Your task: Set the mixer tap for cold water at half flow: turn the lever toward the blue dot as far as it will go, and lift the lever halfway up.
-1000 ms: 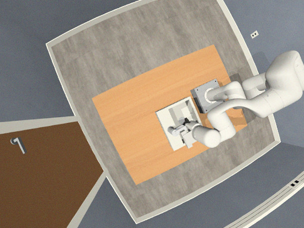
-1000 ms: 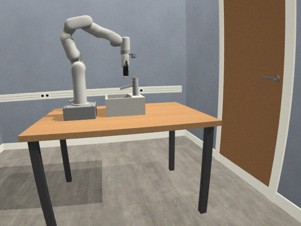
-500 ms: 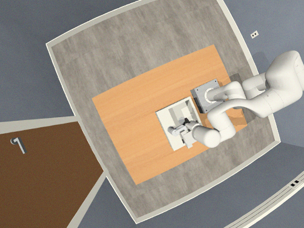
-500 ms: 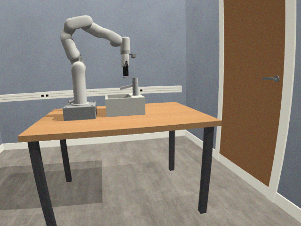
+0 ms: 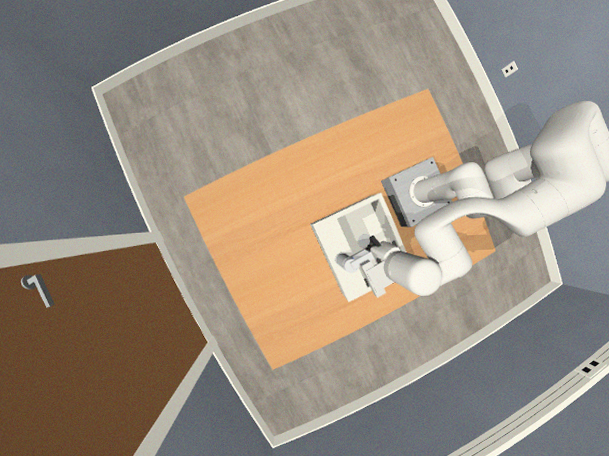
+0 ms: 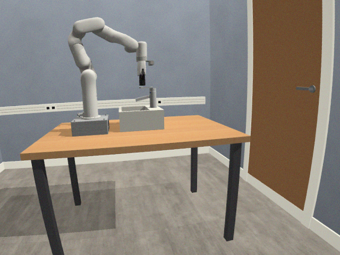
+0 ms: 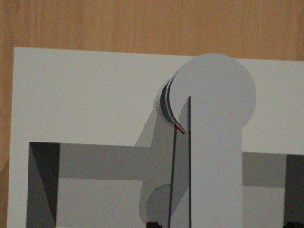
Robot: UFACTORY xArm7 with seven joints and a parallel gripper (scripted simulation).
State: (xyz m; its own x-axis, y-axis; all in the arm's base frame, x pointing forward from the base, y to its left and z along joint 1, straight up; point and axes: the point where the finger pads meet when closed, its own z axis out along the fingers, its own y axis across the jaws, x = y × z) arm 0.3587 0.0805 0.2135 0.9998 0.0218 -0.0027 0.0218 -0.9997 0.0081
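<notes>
My hand is 3 cm short of the lever and 3 cm above it. Also, from my hand: white sink block: 27 cm below, 4 cm behind.
</notes>
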